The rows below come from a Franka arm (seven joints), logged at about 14 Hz.
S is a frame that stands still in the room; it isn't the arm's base.
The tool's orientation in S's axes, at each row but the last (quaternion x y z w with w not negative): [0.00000 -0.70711 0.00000 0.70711]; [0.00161 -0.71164 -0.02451 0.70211]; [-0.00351 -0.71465 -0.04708 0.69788]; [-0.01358 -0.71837 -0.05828 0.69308]
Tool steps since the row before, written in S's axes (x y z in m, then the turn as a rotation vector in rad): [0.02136 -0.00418 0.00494 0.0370 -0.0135 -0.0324]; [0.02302 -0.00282 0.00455 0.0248 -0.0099 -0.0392]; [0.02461 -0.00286 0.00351 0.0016 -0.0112 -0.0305]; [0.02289 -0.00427 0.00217 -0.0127 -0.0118 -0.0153]
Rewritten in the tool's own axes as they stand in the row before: [0.00494 -0.00418 -0.02136 -0.0324 -0.0135 -0.0370]; [0.00433 -0.00191 -0.02316 -0.0392 -0.0105 -0.0246]; [0.00304 -0.00089 -0.02482 -0.0298 -0.0129 -0.0017]; [0.00154 -0.00180 -0.02327 -0.0140 -0.0140 0.0119]
